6 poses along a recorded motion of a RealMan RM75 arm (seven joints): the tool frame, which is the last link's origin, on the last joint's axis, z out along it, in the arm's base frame.
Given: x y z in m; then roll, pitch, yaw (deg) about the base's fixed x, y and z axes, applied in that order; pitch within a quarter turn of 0, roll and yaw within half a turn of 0.
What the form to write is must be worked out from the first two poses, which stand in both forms.
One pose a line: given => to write
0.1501 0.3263 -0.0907 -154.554 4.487 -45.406 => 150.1 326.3 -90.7 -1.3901 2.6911 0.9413
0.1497 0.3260 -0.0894 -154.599 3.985 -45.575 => 149.7 326.0 -89.4 -1.4098 2.6932 0.9207
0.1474 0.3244 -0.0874 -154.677 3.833 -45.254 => 147.4 324.4 -87.4 -1.4154 2.6949 0.9213
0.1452 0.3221 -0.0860 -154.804 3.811 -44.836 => 145.2 322.1 -86.0 -1.4156 2.6972 0.9286
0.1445 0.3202 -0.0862 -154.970 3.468 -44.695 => 144.5 320.2 -86.2 -1.4285 2.7008 0.9196
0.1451 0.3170 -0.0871 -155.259 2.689 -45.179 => 145.1 317.0 -87.1 -1.4590 2.7074 0.8837
